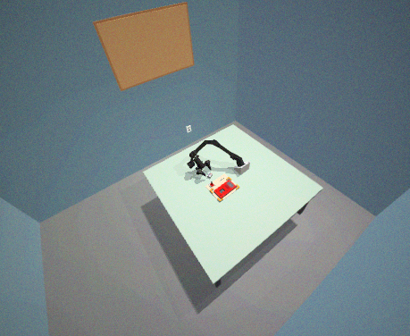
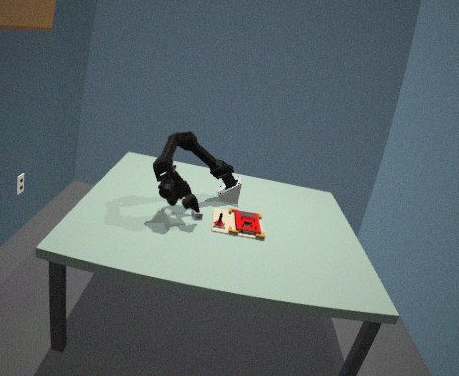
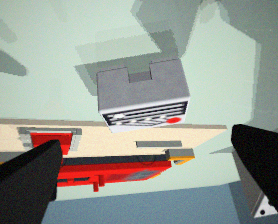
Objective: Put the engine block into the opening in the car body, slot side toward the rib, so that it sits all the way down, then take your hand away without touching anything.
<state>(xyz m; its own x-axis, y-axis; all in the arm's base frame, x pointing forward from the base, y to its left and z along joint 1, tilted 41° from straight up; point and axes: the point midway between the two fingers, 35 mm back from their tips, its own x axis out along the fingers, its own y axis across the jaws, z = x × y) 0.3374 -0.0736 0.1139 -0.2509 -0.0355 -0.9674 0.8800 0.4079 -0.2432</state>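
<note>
Now: the grey engine block 4 cm below my gripper tip. The rest, counted from my gripper tip: grey holder: 3 cm ahead, 12 cm to the left, 1 cm below; pale base plate: 4 cm behind, 21 cm to the left, 4 cm below.
</note>
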